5 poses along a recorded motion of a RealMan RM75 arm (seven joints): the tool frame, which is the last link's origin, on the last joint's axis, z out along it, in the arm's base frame.
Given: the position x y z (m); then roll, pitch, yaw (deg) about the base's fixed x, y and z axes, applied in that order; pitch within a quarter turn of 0, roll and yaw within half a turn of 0.
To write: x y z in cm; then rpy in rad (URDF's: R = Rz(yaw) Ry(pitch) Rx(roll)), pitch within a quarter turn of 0, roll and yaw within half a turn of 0. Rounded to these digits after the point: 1 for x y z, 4 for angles.
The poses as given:
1: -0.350, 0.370, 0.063, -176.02, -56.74, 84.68
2: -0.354, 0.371, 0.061, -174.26, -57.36, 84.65
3: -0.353, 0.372, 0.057, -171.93, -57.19, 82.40
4: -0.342, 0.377, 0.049, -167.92, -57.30, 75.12
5: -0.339, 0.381, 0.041, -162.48, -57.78, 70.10
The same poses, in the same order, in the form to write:
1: -35.0, 37.0, 6.3, -3.0721, -0.9903, 1.4779
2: -35.4, 37.1, 6.1, -3.0414, -1.0011, 1.4774
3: -35.3, 37.2, 5.7, -3.0007, -0.9982, 1.4382
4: -34.2, 37.7, 4.9, -2.9308, -1.0001, 1.3111
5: -33.9, 38.1, 4.1, -2.8358, -1.0085, 1.2235
